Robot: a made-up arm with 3 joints. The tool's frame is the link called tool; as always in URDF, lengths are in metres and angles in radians.
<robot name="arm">
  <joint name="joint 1" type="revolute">
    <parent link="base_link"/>
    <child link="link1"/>
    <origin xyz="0 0 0.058" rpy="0 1.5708 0"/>
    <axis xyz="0 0 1"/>
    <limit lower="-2.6" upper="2.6" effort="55" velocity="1.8"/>
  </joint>
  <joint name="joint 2" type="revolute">
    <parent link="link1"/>
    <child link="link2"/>
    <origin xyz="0.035 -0.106 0.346" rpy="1.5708 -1.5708 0"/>
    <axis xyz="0 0 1"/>
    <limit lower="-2.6" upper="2.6" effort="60" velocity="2"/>
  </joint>
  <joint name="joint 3" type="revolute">
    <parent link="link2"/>
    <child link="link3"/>
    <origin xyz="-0.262 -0.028 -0.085" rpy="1.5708 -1.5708 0"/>
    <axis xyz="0 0 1"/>
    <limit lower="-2.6" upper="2.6" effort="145" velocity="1.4"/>
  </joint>
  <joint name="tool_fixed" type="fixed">
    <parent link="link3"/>
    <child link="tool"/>
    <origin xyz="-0.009 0.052 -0.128" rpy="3.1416 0 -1.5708"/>
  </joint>
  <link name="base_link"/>
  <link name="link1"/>
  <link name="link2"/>
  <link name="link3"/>
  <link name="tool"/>
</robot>
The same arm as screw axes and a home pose.
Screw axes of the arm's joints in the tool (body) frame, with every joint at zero. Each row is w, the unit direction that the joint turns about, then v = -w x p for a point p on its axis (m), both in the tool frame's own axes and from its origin. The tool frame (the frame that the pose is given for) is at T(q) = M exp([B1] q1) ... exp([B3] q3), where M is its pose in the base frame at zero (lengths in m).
B1: w 1 0 -0.000004 v 0 -0.065 -0.012
B2: w 0 -1 0.000011 v -0.1 0 -0.314
B3: w -0.000004 -0.000011 -1 v 0.009 0.052 0
M: xyz 0.032 -0.012 0.123 (m) rpy 0 0 0 (rad, as in URDF)
Joint limits (rad, base to tool): -2.6..2.6 -2.6..2.6 -2.6..2.6

